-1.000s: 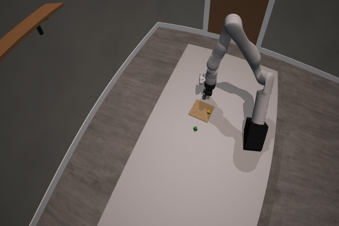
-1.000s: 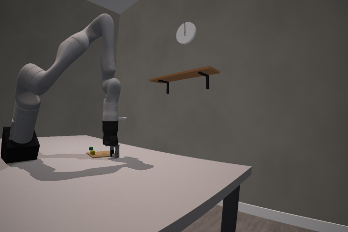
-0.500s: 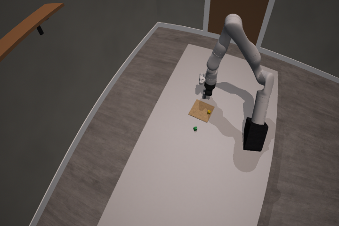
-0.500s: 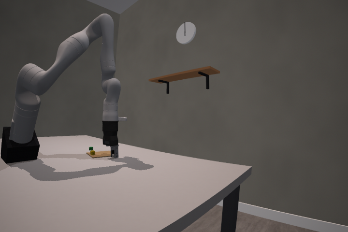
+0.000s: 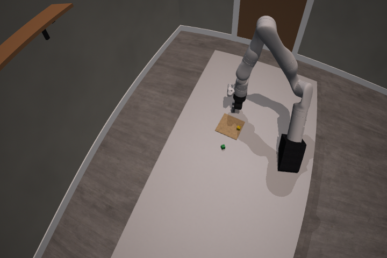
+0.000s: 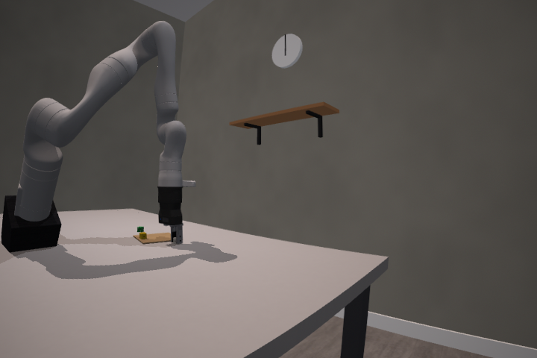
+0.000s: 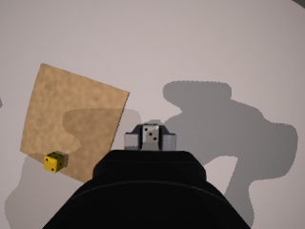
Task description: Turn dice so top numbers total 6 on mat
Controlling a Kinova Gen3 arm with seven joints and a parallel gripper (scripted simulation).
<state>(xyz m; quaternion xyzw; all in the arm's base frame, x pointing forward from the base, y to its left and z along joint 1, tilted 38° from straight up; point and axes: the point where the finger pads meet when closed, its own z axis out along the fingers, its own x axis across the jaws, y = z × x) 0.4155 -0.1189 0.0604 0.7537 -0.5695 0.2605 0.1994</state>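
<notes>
Now: the white die 1 cm below my hand. Round my hand: green die (27 cm to the left, 2 cm behind, 1 cm below); yellow die (12 cm to the left, 7 cm behind, 1 cm below); tan mat (12 cm to the left, 2 cm below, 2 cm behind).
</notes>
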